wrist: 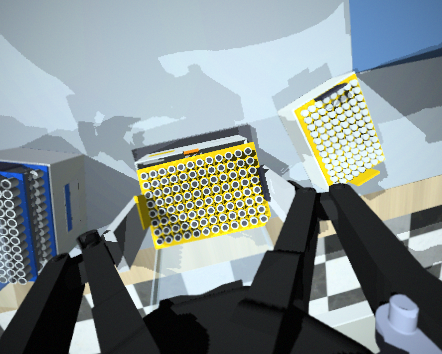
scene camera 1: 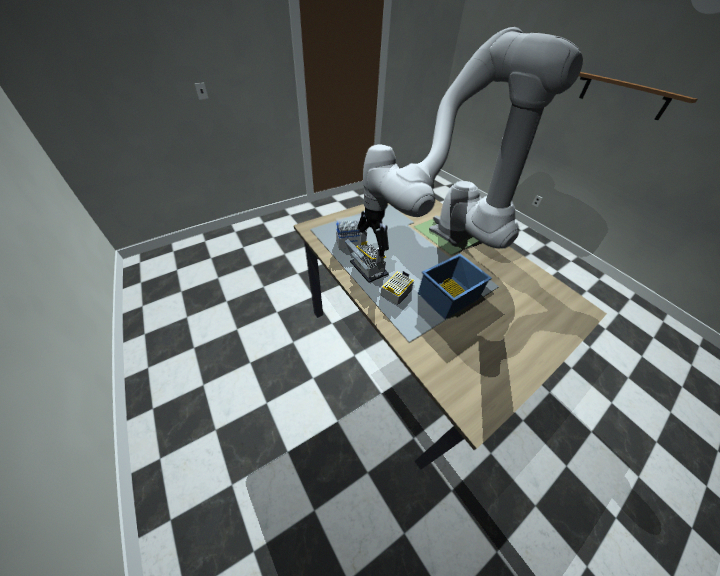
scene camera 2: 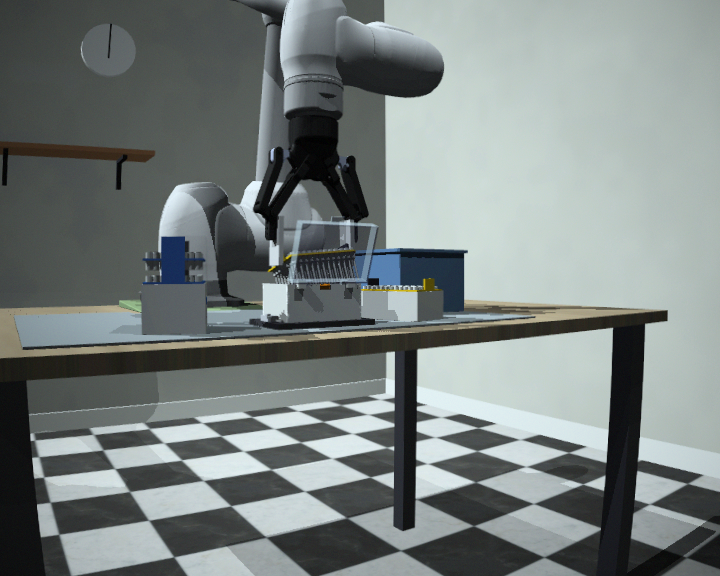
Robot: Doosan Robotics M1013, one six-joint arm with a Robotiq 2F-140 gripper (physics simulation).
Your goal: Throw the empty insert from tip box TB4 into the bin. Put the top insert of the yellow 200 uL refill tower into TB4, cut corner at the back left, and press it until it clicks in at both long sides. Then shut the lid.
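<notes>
My gripper (scene camera 1: 372, 243) (scene camera 2: 312, 249) (wrist: 203, 194) is shut on the yellow insert (scene camera 1: 367, 249) (scene camera 2: 324, 258) (wrist: 202, 195), full of tips, held by its short ends. The insert is tilted over tip box TB4 (scene camera 1: 369, 267) (scene camera 2: 312, 303) (wrist: 220, 144); its edge by the lid looks higher than the far edge, and its tips slant. The clear lid (scene camera 2: 370, 252) (wrist: 210, 265) stands open beside it. The cut corner cannot be made out. The yellow refill tower (scene camera 1: 397, 287) (scene camera 2: 414, 305) (wrist: 345, 135) shows white tips on top. An empty yellow insert (scene camera 1: 451, 287) lies in the blue bin (scene camera 1: 438, 297) (scene camera 2: 432, 279) (wrist: 400, 30).
A grey tower with blue inserts (scene camera 1: 348, 231) (scene camera 2: 174, 306) (wrist: 67, 200) stands on TB4's other side from the yellow tower. TB4 sits on a dark base (scene camera 2: 354, 321) on the grey mat (scene camera 1: 414, 318) (scene camera 2: 72, 333). The bin stands beyond the yellow tower.
</notes>
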